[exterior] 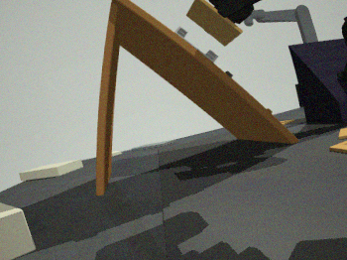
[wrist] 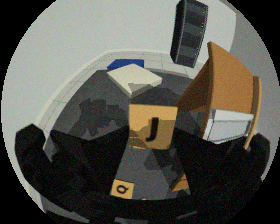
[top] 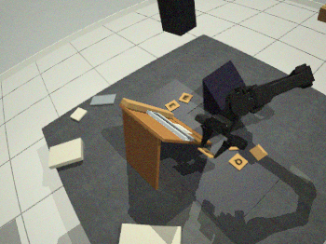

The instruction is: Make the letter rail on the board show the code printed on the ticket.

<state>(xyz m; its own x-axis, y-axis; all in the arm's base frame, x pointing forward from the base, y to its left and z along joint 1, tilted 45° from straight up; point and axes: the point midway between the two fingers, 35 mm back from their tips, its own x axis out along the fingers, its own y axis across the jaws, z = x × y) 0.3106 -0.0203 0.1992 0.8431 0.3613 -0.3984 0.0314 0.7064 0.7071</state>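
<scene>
The white ticket is 19 cm to the right of my gripper tip, 8 cm below it and 7 cm behind it. Round my gripper tip: cream block: 58 cm to the right, 36 cm ahead, 16 cm below; small cream card: 77 cm to the right, 18 cm ahead, 17 cm below; grey card: 74 cm to the right, 17 cm below, 1 cm ahead.
</scene>
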